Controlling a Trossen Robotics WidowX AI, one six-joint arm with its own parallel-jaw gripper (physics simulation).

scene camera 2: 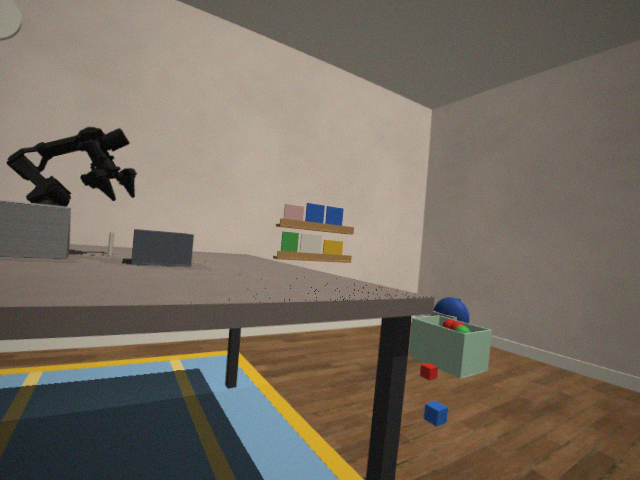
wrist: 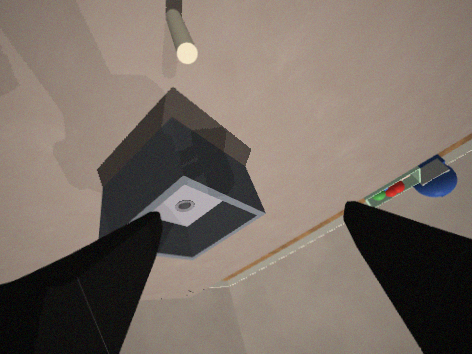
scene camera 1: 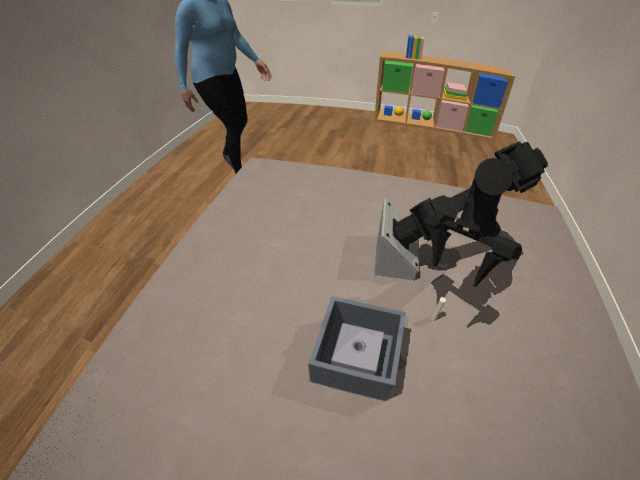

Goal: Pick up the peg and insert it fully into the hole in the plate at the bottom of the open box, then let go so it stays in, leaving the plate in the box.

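Pixels of known places: gripper, fingertip midpoint: (scene camera 2: 124,198) (wrist: 253,215) (scene camera 1: 454,275); arm's base, origin of the base link: (scene camera 2: 42,221) (scene camera 1: 400,234).
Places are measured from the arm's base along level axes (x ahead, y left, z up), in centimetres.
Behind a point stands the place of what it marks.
Note:
The pale, thin peg (scene camera 1: 438,310) {x 18.9, y 9.8, z -5.3 cm} (scene camera 2: 111,244) {x 18.4, y 9.2, z -5.9 cm} (wrist: 180,34) {x 17.7, y 10.3, z -3.5 cm} stands upright on the table, apart from the box. The dark grey open box (scene camera 1: 351,379) {x 38.7, y -8.8, z -2.3 cm} (scene camera 2: 162,248) {x 29.3, y -15.9, z -4.8 cm} (wrist: 132,190) {x 22.7, y -7.5, z -4.1 cm} stands beside it. The light plate (scene camera 1: 346,356) {x 33.3, y -10.2, z -4.1 cm} (wrist: 202,200) {x 32.4, y -6.0, z -4.1 cm} lies at the box bottom, with its round hole (scene camera 1: 358,346) {x 29.8, y -8.0, z -6.0 cm} (wrist: 185,205) {x 31.3, y -8.7, z -4.7 cm} visible and empty. My gripper (scene camera 1: 456,274) {x 20.9, y 8.4, z 9.7 cm} (scene camera 2: 124,197) {x 20.9, y 8.4, z 9.7 cm} (wrist: 253,215) {x 20.9, y 8.4, z 9.7 cm} is open and empty. It hangs above the table, higher than the peg and the box, with its fingers wide apart. The second scene view hides the plate behind the box wall.
The grey arm mount (scene camera 1: 392,263) {x 6.6, y -1.4, z -4.4 cm} (scene camera 2: 36,229) {x -0.7, y -5.2, z -2.3 cm} stands behind the box in the first scene view. The table edge (scene camera 2: 206,317) {x 25.6, y -67.7, z -11.9 cm} shows in the second scene view. A person (scene camera 1: 212,46) and a shelf unit (scene camera 1: 467,66) are beyond the table. A green bin (scene camera 2: 439,343) is on the floor.

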